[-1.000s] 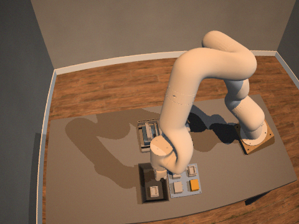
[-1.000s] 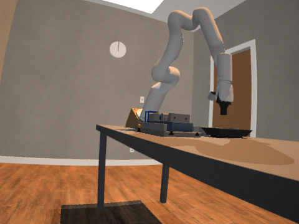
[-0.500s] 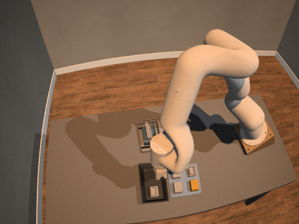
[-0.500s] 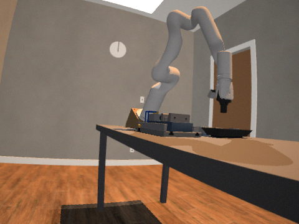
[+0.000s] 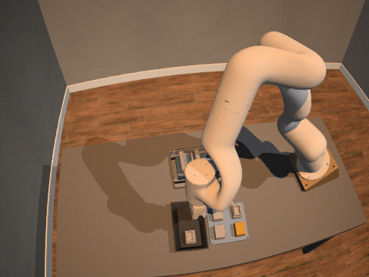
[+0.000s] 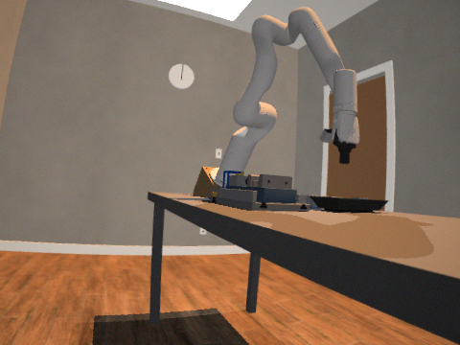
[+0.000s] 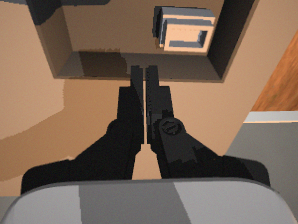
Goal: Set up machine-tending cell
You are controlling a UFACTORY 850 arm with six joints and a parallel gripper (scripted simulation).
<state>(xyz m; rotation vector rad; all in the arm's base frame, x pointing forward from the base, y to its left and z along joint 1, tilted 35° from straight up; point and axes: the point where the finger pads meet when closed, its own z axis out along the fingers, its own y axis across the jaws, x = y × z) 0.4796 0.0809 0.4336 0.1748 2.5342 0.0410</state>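
The brass blank is 17 cm behind my hand, 8 cm to the left of it and 16 cm below it. The rest, counted from my hand: vise 12 cm behind, 28 cm to the right, 14 cm below.
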